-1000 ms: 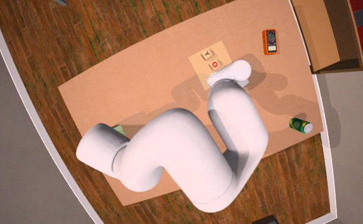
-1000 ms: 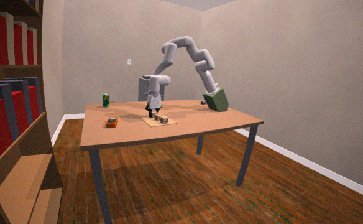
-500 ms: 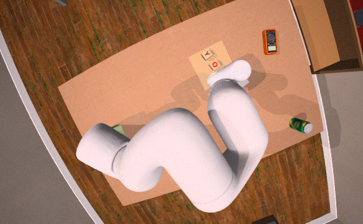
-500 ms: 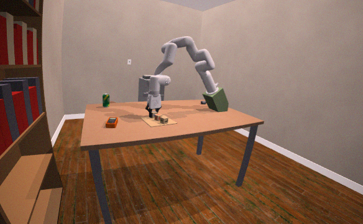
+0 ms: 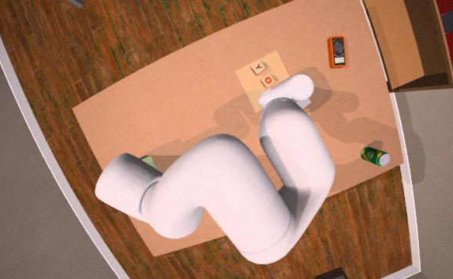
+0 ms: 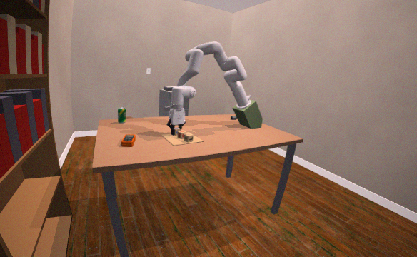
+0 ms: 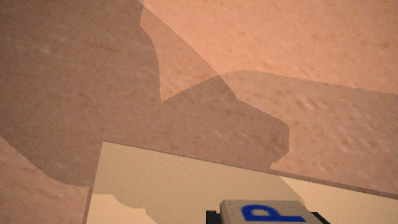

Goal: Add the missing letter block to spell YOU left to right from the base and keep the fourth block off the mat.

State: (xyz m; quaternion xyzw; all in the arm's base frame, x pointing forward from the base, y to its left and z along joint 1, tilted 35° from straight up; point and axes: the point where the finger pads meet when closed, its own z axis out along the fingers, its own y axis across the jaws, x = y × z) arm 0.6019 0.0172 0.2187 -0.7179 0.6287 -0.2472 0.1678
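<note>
The tan mat is 70 mm to the left of my hand and 30 mm below it. From my hand the other things lie so: orange multimeter: 330 mm ahead, 20 mm to the left, 10 mm below; green soda can: 470 mm to the right, 250 mm ahead, 40 mm above.
</note>
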